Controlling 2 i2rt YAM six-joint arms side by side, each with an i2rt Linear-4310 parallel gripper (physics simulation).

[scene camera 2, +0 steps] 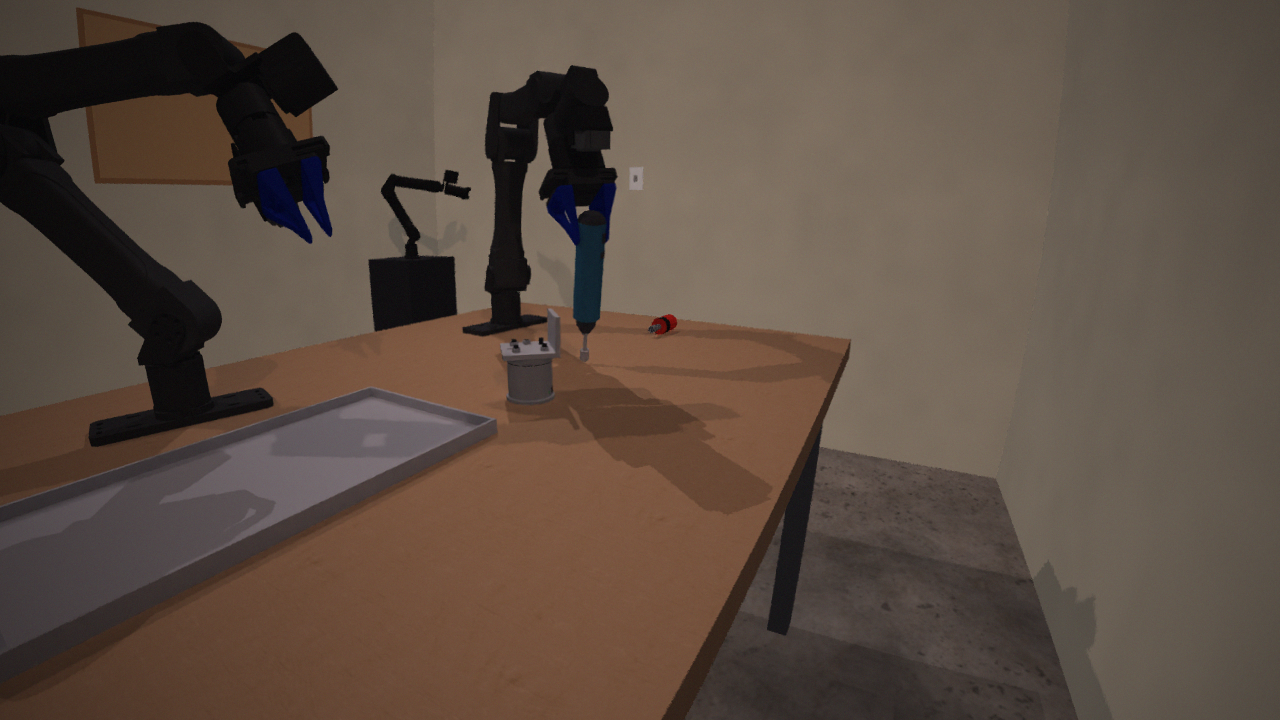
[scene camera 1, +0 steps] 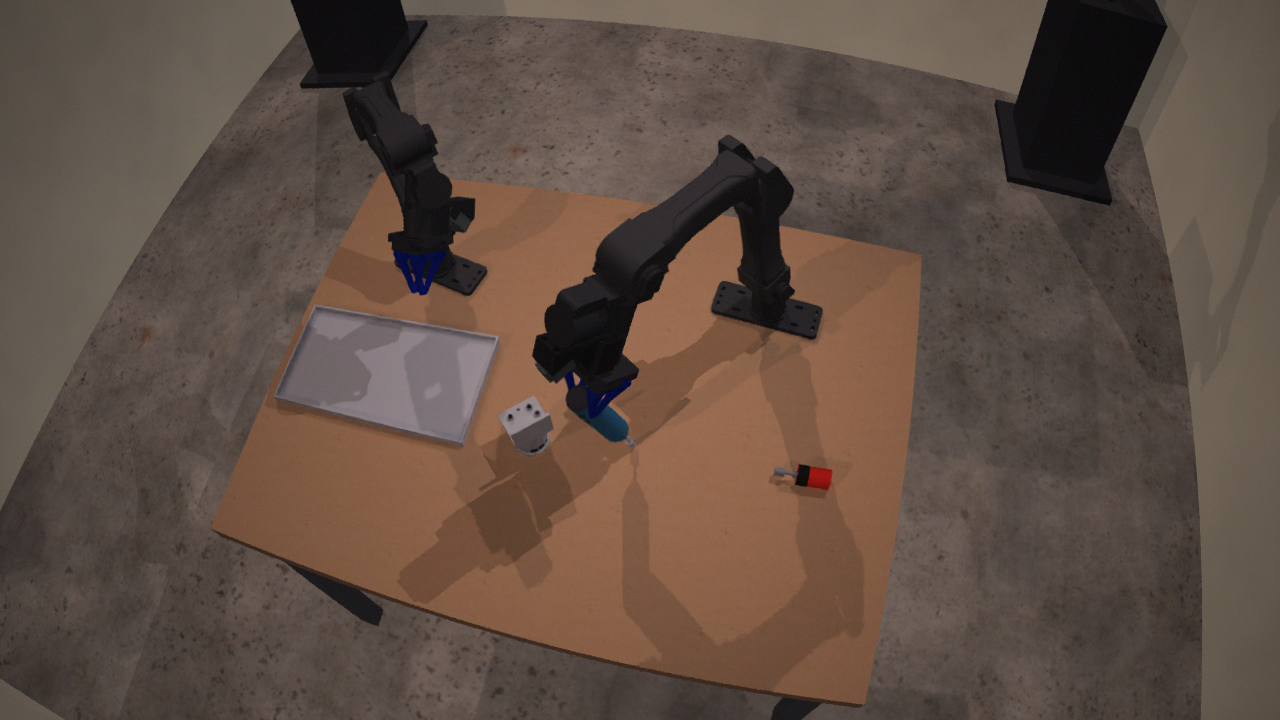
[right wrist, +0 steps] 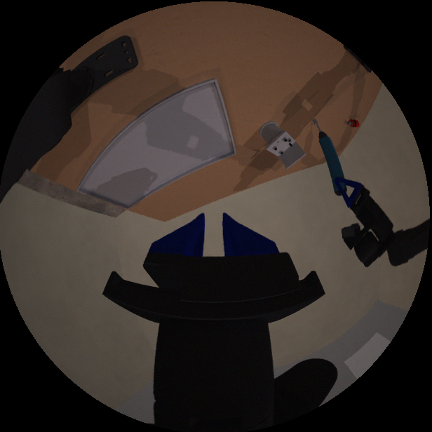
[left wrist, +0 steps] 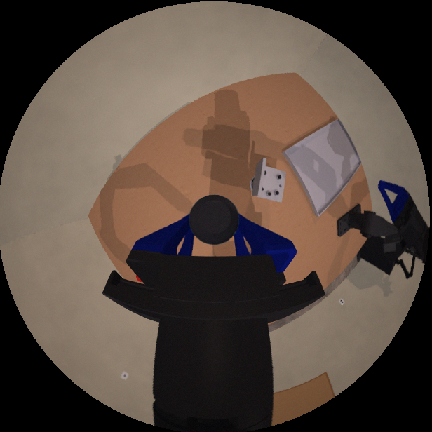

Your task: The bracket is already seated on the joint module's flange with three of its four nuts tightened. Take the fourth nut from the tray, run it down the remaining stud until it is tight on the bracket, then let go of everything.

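Places are measured from the left arm's base along level axes (x back, y right, z up), in metres.
Where they show: left gripper, fingertip midpoint: [scene camera 2: 592, 242] [scene camera 1: 584, 407]; right gripper, fingertip midpoint: [scene camera 2: 320, 236] [scene camera 1: 419, 293]; left arm's base at its link origin: [scene camera 2: 506, 326] [scene camera 1: 767, 311]; right arm's base at its link origin: [scene camera 2: 186, 417] [scene camera 1: 439, 267].
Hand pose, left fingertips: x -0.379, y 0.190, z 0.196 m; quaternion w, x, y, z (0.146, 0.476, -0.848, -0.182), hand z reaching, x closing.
Things, the pixels of their top centre, and the offset from my left fingertips.
- teal nut driver at its top centre: [scene camera 1: 599, 383] [scene camera 2: 588, 210] dy -0.020, dx +0.022, dz +0.045 m
- grey joint module at its top centre: [scene camera 2: 528, 341] dy +0.122, dx +0.008, dz -0.122 m
- driver's socket at its top centre: [scene camera 2: 584, 331] [scene camera 1: 626, 433] dy -0.040, dx +0.044, dz -0.140 m
- tray at its top centre: [scene camera 2: 254, 466] [scene camera 1: 379, 367] dy +0.451, dx +0.043, dz -0.180 m
- black tool at its top centre: [scene camera 1: 803, 471] [scene camera 2: 661, 317] dy -0.331, dx +0.072, dz -0.162 m
My left gripper [scene camera 1: 594, 410] [scene camera 2: 590, 234] [left wrist: 213, 217] is shut on the teal nut driver [scene camera 1: 613, 424] [scene camera 2: 588, 273] [right wrist: 332, 160], which points down above the table beside the bracket. The white bracket [scene camera 1: 526, 416] [scene camera 2: 528, 351] [left wrist: 272, 187] [right wrist: 282, 146] sits on the grey joint module [scene camera 2: 529, 380] [right wrist: 270, 131], with small dark studs and nuts on top. The driver's socket [scene camera 2: 584, 355] is apart from the bracket; whether it holds a nut is too small to tell. My right gripper [scene camera 1: 418, 288] [scene camera 2: 320, 239] [right wrist: 213, 217] is shut and empty, raised behind the tray [scene camera 1: 368, 420] [scene camera 2: 358, 494]. No loose nut shows in the tray.
A red and black tool [scene camera 1: 814, 476] [scene camera 2: 664, 324] [right wrist: 354, 123] lies on the table at the right in the scene views. The tray's rim also shows in the left wrist view, to the right of the bracket. Both arm bases stand at the table's back in scene camera 1.
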